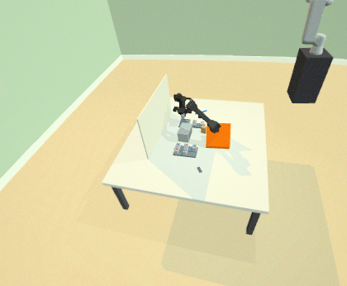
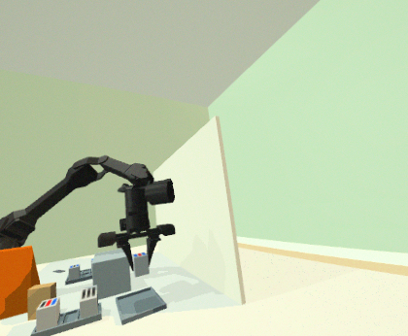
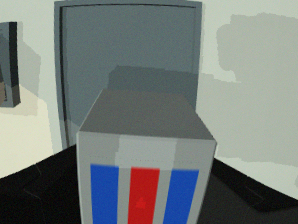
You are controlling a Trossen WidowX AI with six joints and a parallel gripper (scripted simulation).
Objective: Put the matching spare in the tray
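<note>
The grey tray is 80 mm below my gripper tip, 10 mm to the left of it and 10 mm behind it. Round my gripper tip: small tan block: 210 mm behind, 140 mm to the left, 50 mm below; then upright panel: 210 mm ahead, 160 mm to the left, 140 mm above; then mounted unit: 200 mm to the left, 30 mm below, 30 mm behind.
</note>
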